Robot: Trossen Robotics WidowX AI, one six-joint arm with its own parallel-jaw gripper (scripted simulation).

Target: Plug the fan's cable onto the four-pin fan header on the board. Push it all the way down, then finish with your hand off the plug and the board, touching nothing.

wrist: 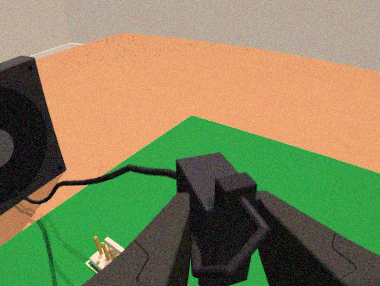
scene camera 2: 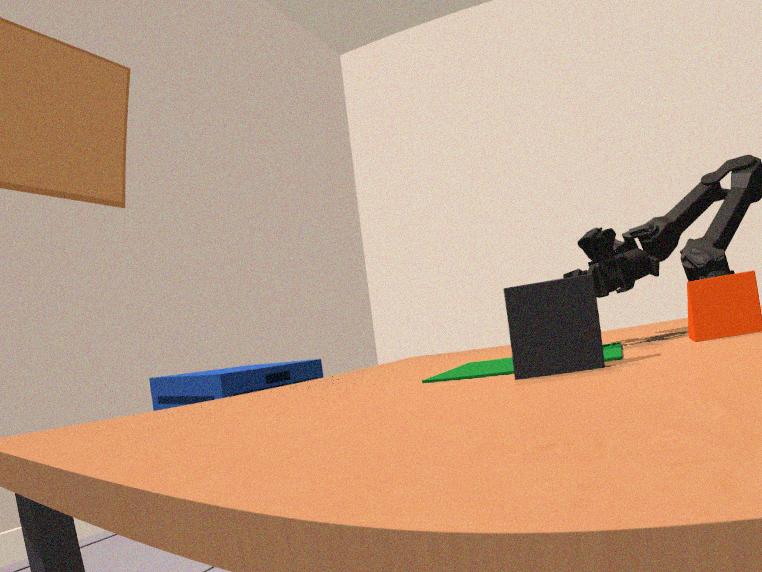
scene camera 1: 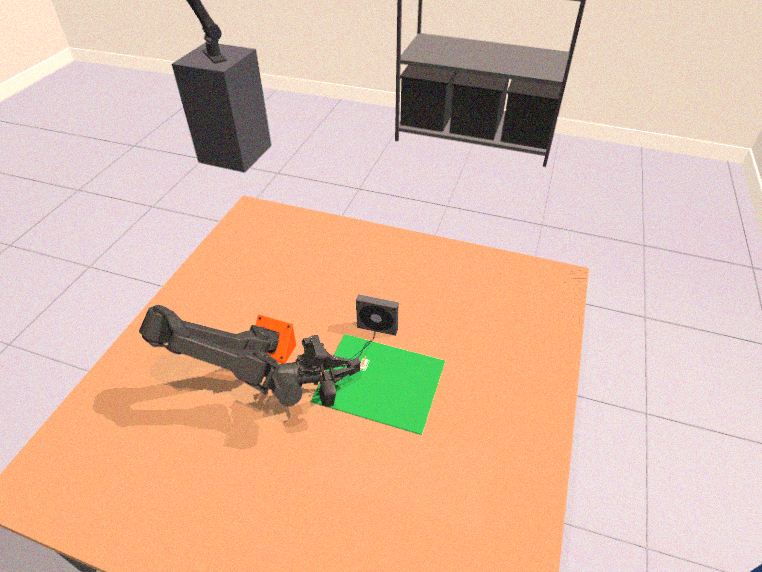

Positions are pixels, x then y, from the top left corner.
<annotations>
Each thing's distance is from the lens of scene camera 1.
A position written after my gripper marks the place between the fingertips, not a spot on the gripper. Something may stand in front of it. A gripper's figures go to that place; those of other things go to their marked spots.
my gripper [scene camera 1: 353,365]: 1.38 m
green board [scene camera 1: 397,389]: 1.46 m
fan [scene camera 1: 372,313]: 1.53 m
</annotations>
